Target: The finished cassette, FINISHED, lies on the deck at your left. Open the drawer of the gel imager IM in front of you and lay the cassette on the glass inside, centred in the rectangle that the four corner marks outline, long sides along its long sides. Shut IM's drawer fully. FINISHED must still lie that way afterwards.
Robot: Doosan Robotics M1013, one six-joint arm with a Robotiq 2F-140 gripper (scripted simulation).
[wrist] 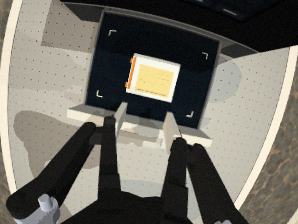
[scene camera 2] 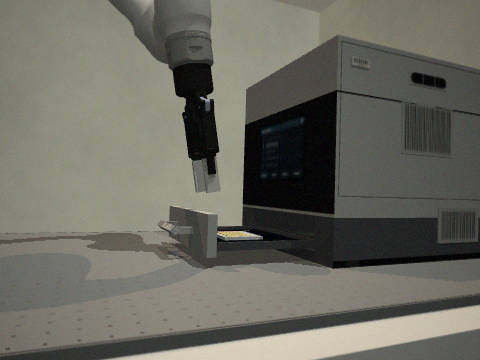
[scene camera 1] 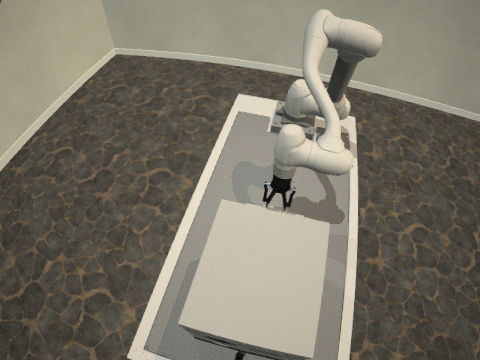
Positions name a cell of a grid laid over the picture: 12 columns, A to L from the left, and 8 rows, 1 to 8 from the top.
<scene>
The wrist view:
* my gripper: F5
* cassette: G3
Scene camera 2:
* my gripper: F5
</scene>
